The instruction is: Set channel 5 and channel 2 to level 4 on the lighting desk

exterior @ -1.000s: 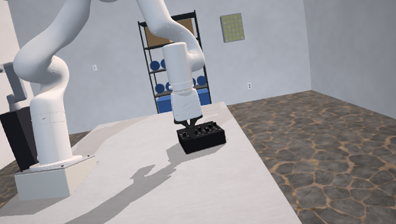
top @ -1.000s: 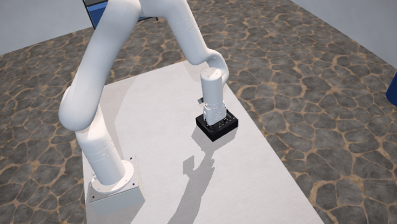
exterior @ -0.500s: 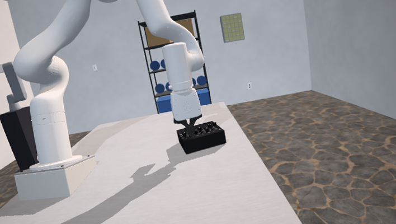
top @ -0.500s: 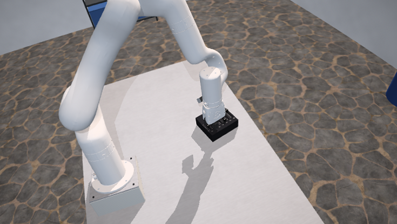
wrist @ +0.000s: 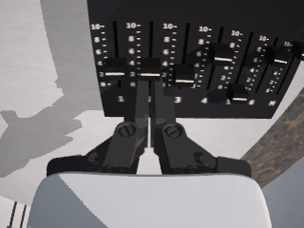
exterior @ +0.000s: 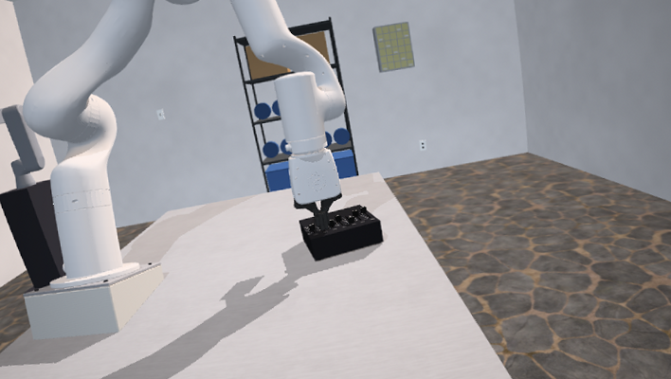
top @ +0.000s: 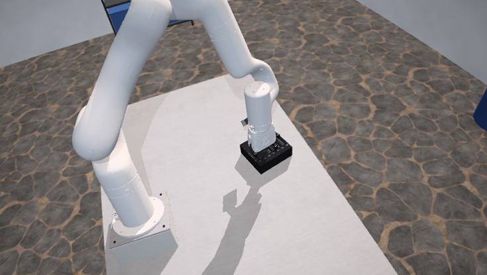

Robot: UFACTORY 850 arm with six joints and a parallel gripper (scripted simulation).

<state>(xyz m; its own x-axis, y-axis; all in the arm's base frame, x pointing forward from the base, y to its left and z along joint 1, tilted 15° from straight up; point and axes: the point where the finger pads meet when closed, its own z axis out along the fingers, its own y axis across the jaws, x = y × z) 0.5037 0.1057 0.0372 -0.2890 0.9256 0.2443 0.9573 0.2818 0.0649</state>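
Now: hand 10 mm past the channel 2 fader cap, 20 mm to the right of it and 10 mm above it. From my hand the other things lie so: channel 3 fader cap 20 mm ahead, 20 mm to the left, 10 mm below; then channel 1 fader cap 30 mm behind, 10 mm to the left, 10 mm below; then channel 4 cap 30 mm ahead, 50 mm to the left, 10 mm below.
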